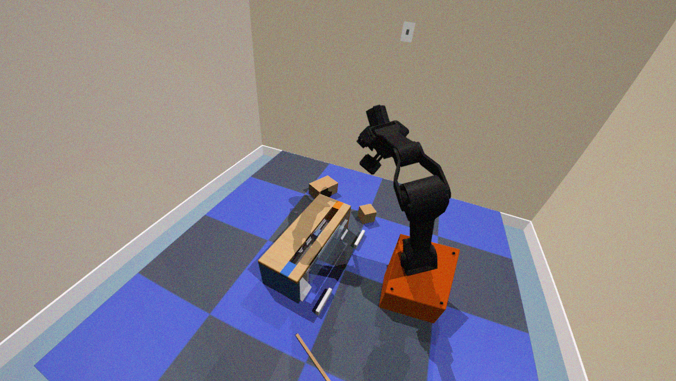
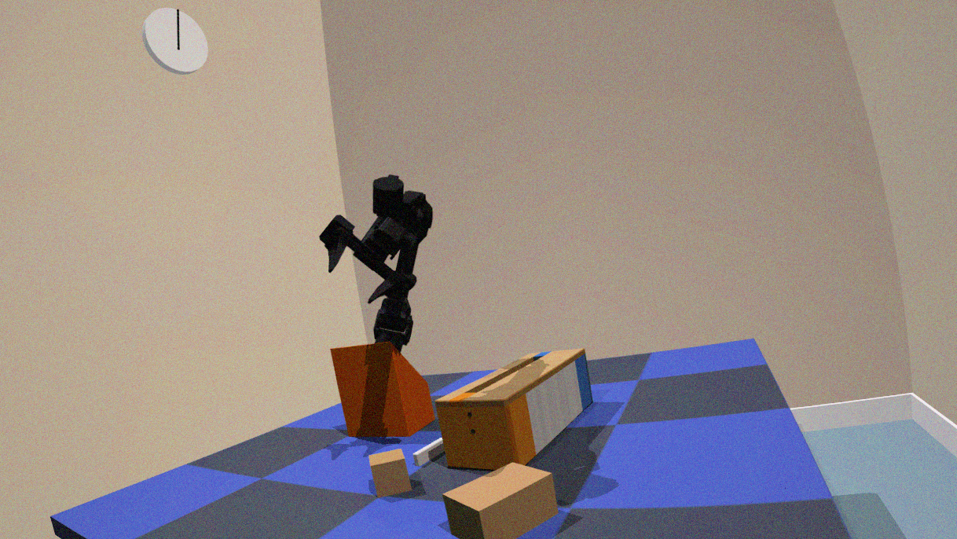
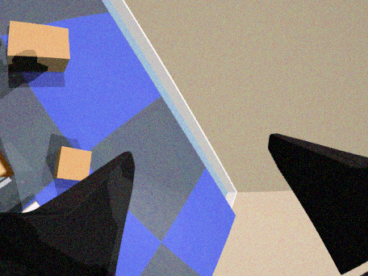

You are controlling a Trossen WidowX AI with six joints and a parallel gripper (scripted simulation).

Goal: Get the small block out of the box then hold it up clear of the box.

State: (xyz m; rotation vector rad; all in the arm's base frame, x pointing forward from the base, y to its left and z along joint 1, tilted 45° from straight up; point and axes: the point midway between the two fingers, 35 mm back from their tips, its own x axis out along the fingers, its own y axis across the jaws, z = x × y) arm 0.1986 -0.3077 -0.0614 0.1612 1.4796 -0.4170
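My gripper tip is 270 mm above the dark grey-blue block, 250 mm to the right of it and 130 mm short of it. From my gripper tip the other things lie so: thin wooden stick (600 mm to the left, 350 mm below); box (290 mm below, 270 mm to the left, 120 mm ahead); tan cube (320 mm below, 10 mm to the right, 10 mm ahead).
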